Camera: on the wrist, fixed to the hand. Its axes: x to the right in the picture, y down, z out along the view.
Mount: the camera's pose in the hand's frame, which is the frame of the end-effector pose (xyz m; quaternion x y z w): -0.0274 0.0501 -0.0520 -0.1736 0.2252 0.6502 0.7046
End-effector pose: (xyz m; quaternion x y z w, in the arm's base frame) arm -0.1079 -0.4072 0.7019 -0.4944 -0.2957 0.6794 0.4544
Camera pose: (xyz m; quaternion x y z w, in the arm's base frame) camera -0.0726 -0.4552 0.6528 0.7725 -0.0975 -0.6115 0.1408
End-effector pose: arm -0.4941 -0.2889 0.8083 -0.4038 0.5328 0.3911 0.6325
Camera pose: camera -0.5625 -0.3205 0.8252 -0.1360 0.7125 0.6884 0.0013
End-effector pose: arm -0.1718 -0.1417 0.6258 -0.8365 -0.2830 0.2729 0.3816
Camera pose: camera -0.1425 -0.2130 0.6218 -0.9011 0.3831 0.2029 0.0100
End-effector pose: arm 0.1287 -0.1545 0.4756 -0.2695 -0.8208 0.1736 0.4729
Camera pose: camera 0.1990 -0.1298 0.4555 -0.8447 -0.3267 0.2266 0.3584
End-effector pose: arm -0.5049 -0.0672 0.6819 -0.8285 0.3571 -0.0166 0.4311
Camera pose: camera -0.5717 -0.1058 0.6858 -0.4226 0.8902 0.1440 0.0903
